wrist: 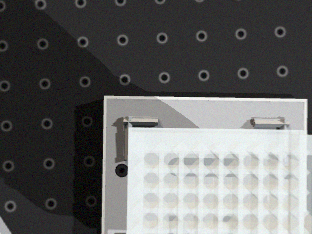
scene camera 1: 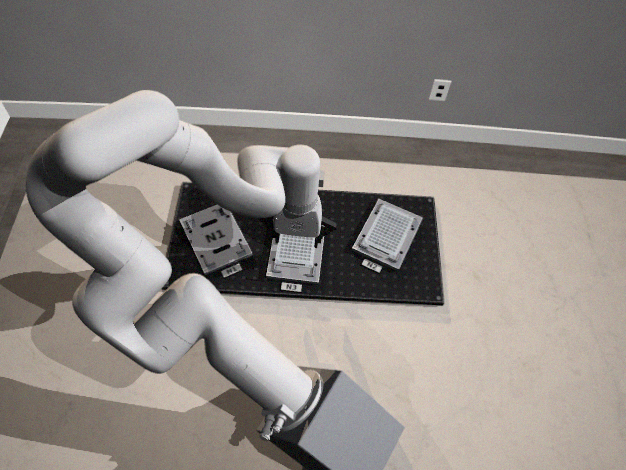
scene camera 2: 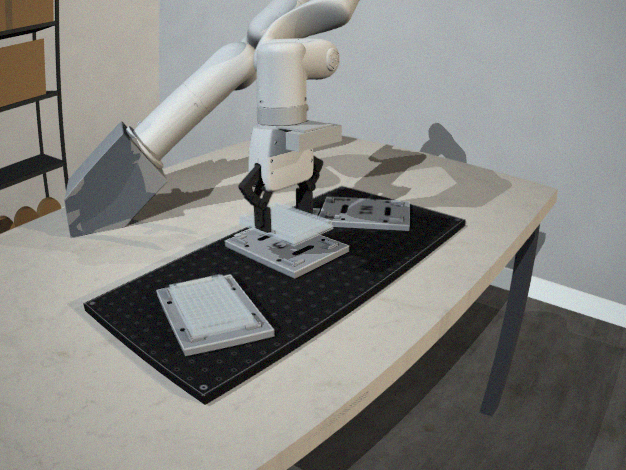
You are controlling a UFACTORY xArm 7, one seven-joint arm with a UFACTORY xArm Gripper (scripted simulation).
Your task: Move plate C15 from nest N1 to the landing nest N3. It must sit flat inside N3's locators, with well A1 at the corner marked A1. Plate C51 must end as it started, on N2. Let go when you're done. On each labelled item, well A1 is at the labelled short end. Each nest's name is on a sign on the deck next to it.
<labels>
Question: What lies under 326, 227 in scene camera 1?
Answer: The gripper.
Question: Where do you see a nest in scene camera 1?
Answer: At 286, 271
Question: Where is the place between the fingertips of the gripper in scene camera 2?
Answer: At 284, 221
</labels>
